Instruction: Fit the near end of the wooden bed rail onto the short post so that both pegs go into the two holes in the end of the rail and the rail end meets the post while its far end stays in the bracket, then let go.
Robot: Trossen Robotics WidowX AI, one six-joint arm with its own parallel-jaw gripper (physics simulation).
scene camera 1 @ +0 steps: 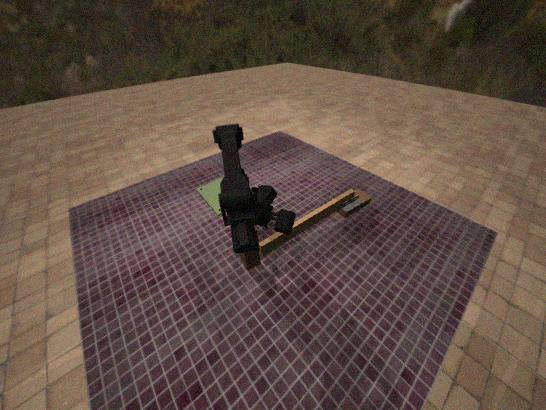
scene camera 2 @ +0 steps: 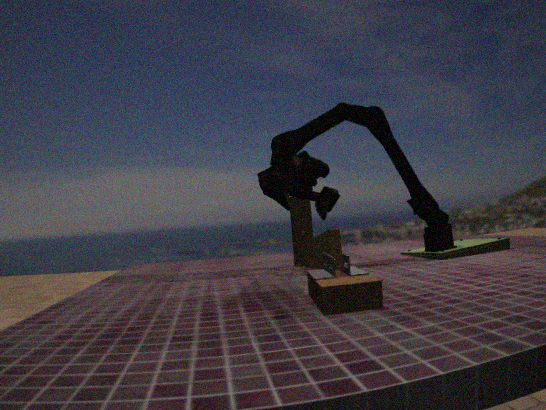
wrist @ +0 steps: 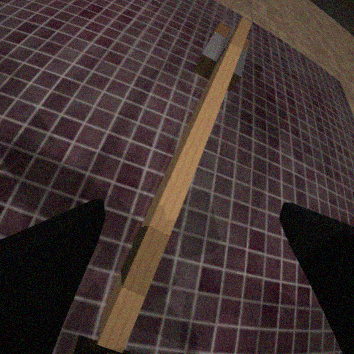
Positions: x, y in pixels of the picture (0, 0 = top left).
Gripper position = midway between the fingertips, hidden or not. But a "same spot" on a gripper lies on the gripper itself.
my gripper: scene camera 1 282, 220; scene camera 2; wrist
wooden bed rail: scene camera 1; scene camera 2; wrist 124, 302
same spot on wooden bed rail: [scene camera 1: 277, 239] = [scene camera 2: 305, 247]
same spot on my gripper: [wrist: 51, 257] = [scene camera 2: 323, 205]
